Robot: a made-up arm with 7 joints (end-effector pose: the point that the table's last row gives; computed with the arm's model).
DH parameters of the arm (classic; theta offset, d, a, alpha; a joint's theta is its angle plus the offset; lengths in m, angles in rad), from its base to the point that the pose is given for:
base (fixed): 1.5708 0.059 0 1.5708
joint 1: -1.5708 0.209 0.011 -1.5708
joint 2: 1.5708 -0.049 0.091 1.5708
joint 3: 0 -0.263 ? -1.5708
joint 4: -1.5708 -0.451 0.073 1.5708
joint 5: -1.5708 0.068 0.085 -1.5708
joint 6: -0.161 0 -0.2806 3.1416
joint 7: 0.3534 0 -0.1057 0
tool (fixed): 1.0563 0.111 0 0
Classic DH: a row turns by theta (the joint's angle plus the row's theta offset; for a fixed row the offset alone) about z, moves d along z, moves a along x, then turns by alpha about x.
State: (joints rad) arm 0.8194 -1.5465 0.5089 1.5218 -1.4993 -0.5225 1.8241
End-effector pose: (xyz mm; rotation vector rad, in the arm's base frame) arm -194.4 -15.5 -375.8 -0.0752 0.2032 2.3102
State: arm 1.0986 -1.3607 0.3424 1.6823 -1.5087 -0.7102 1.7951
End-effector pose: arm -246.2 -89.4 -322.6 0.1065 0.1294 2.8024
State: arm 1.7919 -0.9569 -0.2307 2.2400 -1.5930 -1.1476 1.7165
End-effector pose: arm 10.5 -282.9 -342.0 0.1791 -0.0626 -2.1464
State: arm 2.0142 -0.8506 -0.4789 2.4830 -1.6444 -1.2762 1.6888
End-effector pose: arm 155.6 -273.5 -321.9 0.3854 -0.2185 -1.7335
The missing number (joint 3, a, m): -0.07
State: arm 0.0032 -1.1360 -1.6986 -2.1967 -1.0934 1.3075 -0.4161
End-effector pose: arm -282.1 -119.6 542.2 2.4876 -0.8532 0.0765
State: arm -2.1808 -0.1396 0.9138 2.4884 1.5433 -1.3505 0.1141
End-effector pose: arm -282.2 745.2 217.9 -0.0212 -0.9573 -0.5396
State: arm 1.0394 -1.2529 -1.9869 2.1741 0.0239 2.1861 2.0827
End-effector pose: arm 336.0 -298.6 380.3 -1.0150 0.5185 -0.0628
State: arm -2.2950 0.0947 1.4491 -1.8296 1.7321 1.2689 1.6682
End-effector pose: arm -406.4 479.4 -209.4 -1.8809 0.0977 2.0623
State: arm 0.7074 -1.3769 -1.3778 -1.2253 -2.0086 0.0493 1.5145
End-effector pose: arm 163.9 -125.0 448.3 -1.5512 -1.1347 -0.8505
